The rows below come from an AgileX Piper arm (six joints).
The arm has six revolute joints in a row. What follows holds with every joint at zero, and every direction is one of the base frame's. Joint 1 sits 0.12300 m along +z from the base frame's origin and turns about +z. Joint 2 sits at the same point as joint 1 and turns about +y. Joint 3 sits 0.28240 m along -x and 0.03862 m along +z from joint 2 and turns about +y. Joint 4 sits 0.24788 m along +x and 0.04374 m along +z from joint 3 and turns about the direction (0.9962, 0, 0.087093). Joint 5 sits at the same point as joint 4 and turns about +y. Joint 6 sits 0.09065 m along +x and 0.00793 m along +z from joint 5 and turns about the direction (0.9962, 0, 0.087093). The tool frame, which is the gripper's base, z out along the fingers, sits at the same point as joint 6; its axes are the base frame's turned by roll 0.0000, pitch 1.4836 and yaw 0.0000 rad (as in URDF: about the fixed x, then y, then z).
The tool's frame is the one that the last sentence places.
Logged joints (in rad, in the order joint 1, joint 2, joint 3, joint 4, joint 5, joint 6), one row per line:
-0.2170 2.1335 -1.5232 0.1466 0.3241 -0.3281
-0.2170 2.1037 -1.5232 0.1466 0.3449 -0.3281
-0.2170 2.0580 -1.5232 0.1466 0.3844 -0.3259
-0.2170 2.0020 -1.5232 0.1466 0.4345 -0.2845
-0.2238 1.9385 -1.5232 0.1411 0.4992 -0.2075
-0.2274 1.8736 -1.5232 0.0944 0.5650 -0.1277
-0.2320 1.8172 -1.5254 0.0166 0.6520 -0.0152
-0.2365 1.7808 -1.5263 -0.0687 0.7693 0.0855
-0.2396 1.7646 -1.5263 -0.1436 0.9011 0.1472
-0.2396 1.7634 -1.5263 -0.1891 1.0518 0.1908
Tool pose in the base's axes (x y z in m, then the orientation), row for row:
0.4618 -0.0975 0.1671 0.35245 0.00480 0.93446 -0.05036
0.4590 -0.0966 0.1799 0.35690 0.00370 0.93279 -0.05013
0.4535 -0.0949 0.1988 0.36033 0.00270 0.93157 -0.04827
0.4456 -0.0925 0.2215 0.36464 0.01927 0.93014 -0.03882
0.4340 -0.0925 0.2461 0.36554 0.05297 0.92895 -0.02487
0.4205 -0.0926 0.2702 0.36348 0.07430 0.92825 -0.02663
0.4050 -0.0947 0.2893 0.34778 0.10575 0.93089 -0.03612
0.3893 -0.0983 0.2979 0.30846 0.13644 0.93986 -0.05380
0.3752 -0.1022 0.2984 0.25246 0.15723 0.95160 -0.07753
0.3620 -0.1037 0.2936 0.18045 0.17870 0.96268 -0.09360
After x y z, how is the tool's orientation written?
As a quaternion, w x y z.
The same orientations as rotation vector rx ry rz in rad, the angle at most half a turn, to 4 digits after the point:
0.0124 2.4177 -0.1303
0.0096 2.4082 -0.1294
0.0070 2.4011 -0.1244
0.0496 2.3925 -0.0999
0.1362 2.3884 -0.0639
0.1912 2.3890 -0.0685
0.2742 2.4139 -0.0937
0.3607 2.4844 -0.1422
0.4275 2.5876 -0.2108
0.5048 2.7196 -0.2644

